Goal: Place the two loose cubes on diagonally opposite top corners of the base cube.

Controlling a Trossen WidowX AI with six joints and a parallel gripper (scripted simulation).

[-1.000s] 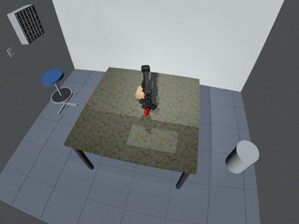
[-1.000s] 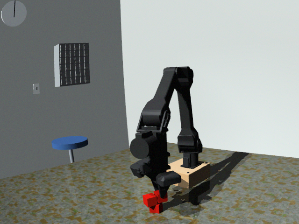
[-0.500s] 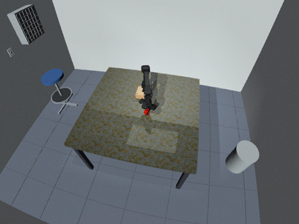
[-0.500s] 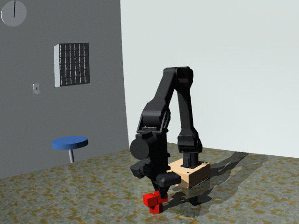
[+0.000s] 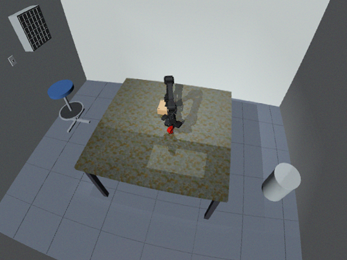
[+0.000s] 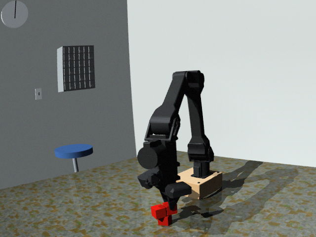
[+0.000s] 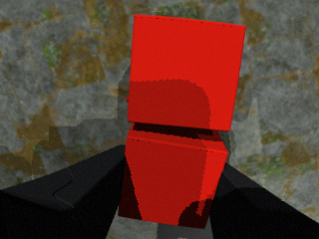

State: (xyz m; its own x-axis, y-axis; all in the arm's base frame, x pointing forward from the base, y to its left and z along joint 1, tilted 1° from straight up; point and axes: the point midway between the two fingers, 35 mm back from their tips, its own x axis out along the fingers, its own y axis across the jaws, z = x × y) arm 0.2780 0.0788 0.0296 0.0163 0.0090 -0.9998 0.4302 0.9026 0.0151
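My gripper tip is 20 mm short of the red base cube, 10 mm to the left of it and 40 mm above it.
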